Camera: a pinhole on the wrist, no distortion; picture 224 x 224 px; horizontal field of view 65.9 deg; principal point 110.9 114.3 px. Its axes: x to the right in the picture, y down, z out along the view. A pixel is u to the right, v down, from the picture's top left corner.
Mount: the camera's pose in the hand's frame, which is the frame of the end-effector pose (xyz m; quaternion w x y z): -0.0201 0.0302 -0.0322 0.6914 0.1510 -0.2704 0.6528
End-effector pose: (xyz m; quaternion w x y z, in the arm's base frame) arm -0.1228 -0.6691 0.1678 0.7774 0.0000 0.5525 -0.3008
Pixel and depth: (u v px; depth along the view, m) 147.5 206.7 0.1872
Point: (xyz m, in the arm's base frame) -0.0601 -0.6668 0.3583
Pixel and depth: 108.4 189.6 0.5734
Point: 0.0082 -0.8508 0.7263
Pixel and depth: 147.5 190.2 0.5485
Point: 0.1097 -0.7800 0.6968
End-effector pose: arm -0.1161 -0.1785 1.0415 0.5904 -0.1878 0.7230 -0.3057
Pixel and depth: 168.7 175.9 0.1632
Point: 0.0262 -0.1463 1.1128
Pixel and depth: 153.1 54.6 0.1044
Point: -0.0467 -0.2008 1.0428
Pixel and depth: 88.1 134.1 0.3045
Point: 0.0739 -0.2774 1.2130
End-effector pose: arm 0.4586 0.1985 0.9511 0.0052 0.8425 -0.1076 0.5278
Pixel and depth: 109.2 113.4 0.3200
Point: 0.6553 0.3330 0.8007
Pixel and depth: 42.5 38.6 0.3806
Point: 0.7409 0.4757 0.9587
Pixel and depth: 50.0 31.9 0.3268
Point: 0.7071 0.4199 0.9623
